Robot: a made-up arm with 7 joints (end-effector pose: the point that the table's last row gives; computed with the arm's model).
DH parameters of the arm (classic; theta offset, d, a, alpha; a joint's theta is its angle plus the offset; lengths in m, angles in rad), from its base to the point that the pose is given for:
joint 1: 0 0.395 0 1.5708
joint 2: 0 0.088 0 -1.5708
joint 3: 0 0.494 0.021 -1.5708
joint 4: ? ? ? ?
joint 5: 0 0.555 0 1.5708
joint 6: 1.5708 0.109 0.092 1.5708
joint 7: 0 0.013 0 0
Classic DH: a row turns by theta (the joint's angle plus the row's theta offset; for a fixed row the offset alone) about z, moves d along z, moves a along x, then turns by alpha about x.
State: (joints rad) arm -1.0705 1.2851 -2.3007 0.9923 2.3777 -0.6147 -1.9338
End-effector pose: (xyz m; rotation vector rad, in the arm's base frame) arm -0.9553 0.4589 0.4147 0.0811 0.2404 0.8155
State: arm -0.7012 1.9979 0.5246 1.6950 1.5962 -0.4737 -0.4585
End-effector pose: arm -0.1721 0.5839 0.7032 2.1701 1.7906 0.9179
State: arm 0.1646 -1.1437 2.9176 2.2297 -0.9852 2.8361 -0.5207
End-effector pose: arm 0.0921 -0.0029 0.9579 0.6619 0.3247 -0.8138
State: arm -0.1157 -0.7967 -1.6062 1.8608 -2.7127 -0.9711 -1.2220
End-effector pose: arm 0.3196 -0.7685 0.6439 -0.8272 -0.8915 -2.6713
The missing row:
joint 4: 0 0.064 -0.026 1.5708
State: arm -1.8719 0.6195 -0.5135 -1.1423 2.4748 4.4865 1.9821
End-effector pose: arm 0.4949 0.5236 0.7769 0.5053 -1.2319 0.3792
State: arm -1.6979 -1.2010 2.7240 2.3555 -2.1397 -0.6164 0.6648
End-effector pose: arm 0.0851 0.0368 0.9646 1.7282 -0.4756 1.1510
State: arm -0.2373 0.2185 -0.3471 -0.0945 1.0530 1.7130 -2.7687
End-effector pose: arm -0.2871 -0.0864 1.4116 -0.2134 -0.3762 0.8412
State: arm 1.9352 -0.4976 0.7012 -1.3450 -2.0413 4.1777 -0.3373
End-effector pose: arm 0.3997 -0.0036 0.9899 -1.8134 -0.9041 1.5458
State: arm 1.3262 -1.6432 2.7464 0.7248 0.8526 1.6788 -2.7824
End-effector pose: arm 0.0980 0.9406 0.6554 -0.9772 -0.5175 -0.6741
